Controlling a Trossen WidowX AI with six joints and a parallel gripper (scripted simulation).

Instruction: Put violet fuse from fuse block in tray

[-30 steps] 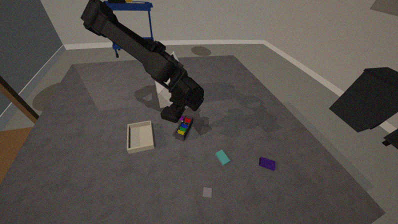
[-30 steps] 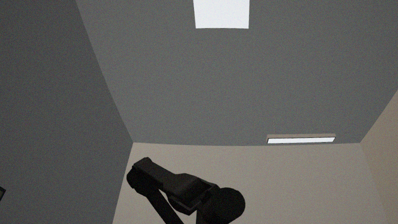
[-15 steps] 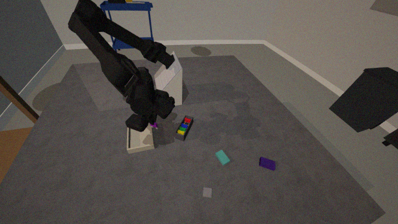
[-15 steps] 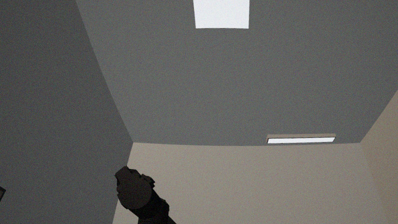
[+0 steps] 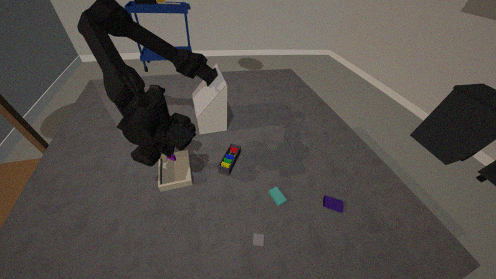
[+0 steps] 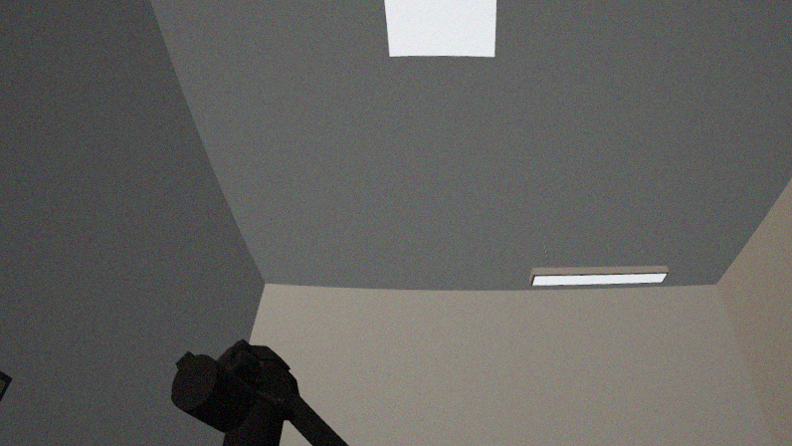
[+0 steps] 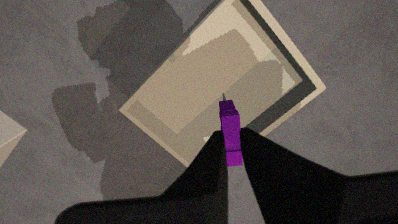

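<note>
Now: gripper tip 90 mm above the beige tray. The rest, counted from my gripper tip: violet fuse (10 mm below); grey tile (280 mm ahead, 210 mm to the left, 90 mm below).
</note>
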